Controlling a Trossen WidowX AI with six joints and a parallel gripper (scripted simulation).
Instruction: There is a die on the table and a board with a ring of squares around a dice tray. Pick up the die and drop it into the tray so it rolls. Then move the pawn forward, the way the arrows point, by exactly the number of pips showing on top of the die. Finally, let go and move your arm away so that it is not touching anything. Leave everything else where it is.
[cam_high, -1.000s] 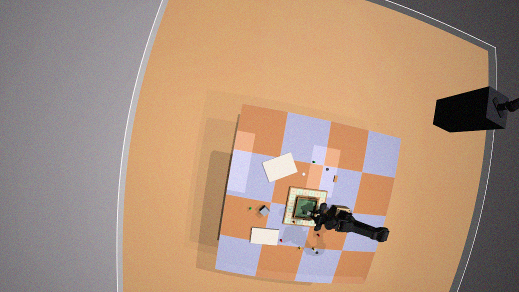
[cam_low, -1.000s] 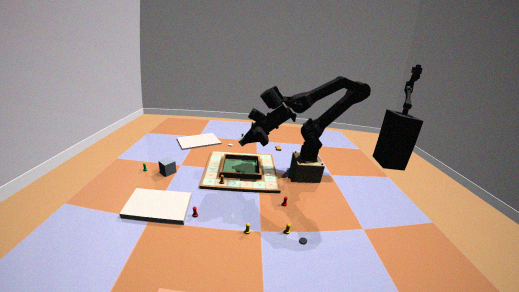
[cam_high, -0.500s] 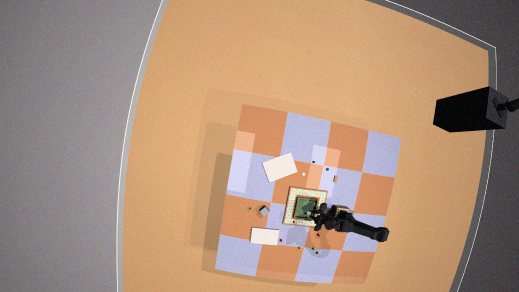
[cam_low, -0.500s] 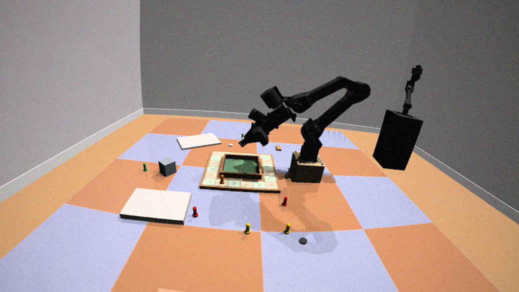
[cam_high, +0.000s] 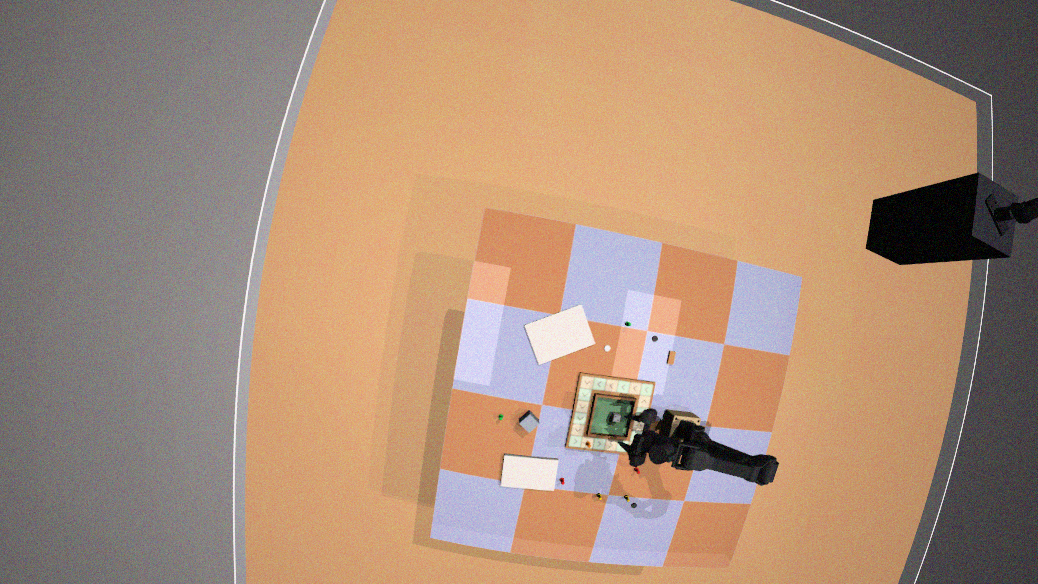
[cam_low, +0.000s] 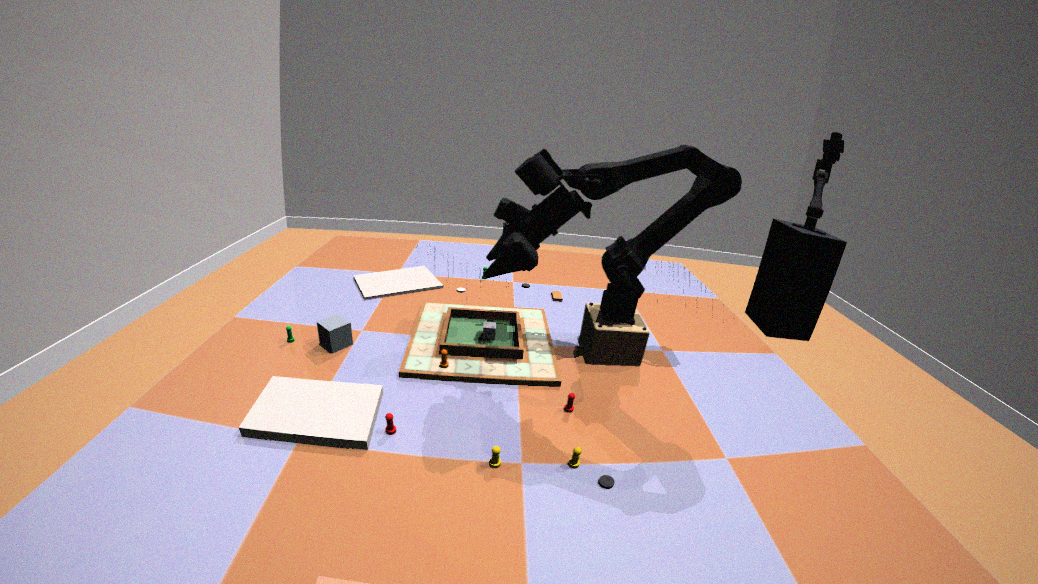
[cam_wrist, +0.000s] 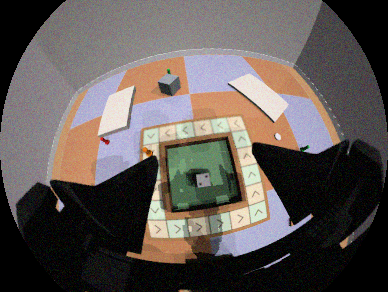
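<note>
My gripper tip is 5 cm short of the orange pawn, 12 cm to the right of it and 13 cm above it. Also, from my gripper tip: green dice tray 15 cm below; white die 1 cm behind, 13 cm below; grey cube 28 cm ahead, 9 cm to the left, 14 cm below.
</note>
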